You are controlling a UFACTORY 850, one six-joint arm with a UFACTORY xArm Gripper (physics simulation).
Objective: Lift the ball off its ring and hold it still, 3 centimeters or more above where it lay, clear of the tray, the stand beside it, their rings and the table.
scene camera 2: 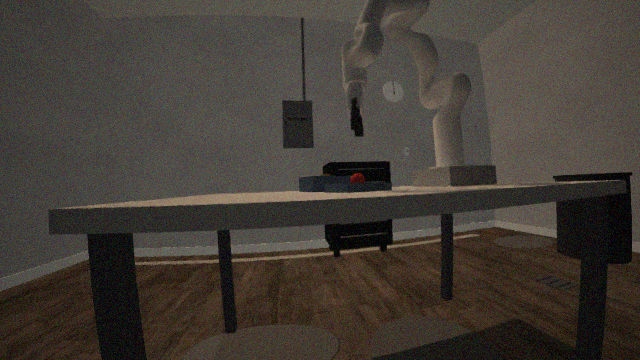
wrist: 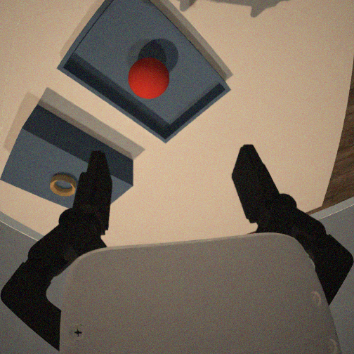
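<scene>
The red ball [scene camera 2: 357,178] [wrist: 149,78] sits inside the blue tray [scene camera 2: 380,186] [wrist: 197,116]. The ring under the ball is hidden in both views. The blue stand [scene camera 2: 310,184] [wrist: 35,162] is beside the tray, with a yellow-brown ring [wrist: 53,192] on its top, partly beside the left finger in the wrist view. My gripper [scene camera 2: 357,135] [wrist: 173,162] is open and empty, pointing down, high above the tray and ball in the scene view. In the wrist view the ball lies beyond the fingertips, a little left of the middle between them.
The pale table top [scene camera 2: 200,200] [wrist: 280,95] carries the tray, the stand and the robot's grey base block [scene camera 2: 472,175]. The table's edge shows at the right of the wrist view. A black cabinet [scene camera 2: 357,234] stands behind the table, and a dark object [scene camera 2: 593,225] stands at the right.
</scene>
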